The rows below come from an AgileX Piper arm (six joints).
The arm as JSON. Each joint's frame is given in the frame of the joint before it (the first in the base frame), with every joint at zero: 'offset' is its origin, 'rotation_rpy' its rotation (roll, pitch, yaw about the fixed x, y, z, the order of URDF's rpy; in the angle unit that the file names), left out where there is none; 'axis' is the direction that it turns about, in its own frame. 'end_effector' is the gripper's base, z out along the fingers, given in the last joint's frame.
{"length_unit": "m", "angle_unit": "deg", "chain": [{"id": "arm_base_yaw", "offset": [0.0, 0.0, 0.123], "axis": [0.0, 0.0, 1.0]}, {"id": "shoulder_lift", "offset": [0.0, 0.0, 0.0], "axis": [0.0, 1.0, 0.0]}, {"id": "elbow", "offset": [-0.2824, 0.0, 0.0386], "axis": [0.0, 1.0, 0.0]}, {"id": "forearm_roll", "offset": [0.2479, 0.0, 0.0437], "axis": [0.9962, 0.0, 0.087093]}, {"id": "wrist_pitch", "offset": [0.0, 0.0, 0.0], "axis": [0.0, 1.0, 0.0]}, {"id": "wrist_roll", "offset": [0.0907, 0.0, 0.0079], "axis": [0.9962, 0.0, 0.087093]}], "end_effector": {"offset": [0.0, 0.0, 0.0], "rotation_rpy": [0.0, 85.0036, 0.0]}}
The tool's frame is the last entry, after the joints.
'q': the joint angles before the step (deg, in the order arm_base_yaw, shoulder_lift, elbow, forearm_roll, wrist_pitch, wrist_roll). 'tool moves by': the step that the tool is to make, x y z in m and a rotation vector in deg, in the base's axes. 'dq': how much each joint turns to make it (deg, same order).
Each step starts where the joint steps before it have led.
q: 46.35, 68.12, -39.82, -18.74, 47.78, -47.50
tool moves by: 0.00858, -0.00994, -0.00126, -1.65, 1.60, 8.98
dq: -6.07, 0.00, 0.00, 6.94, -1.43, -19.02
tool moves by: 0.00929, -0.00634, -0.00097, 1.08, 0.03, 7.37
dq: -5.50, 0.41, 0.00, 7.62, -2.74, -16.84
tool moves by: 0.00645, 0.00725, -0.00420, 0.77, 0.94, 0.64
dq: 0.05, 2.52, -0.92, 1.83, -1.32, -1.39
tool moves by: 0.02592, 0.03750, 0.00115, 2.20, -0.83, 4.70
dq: 2.87, 8.54, -7.28, 2.86, -3.27, -3.31
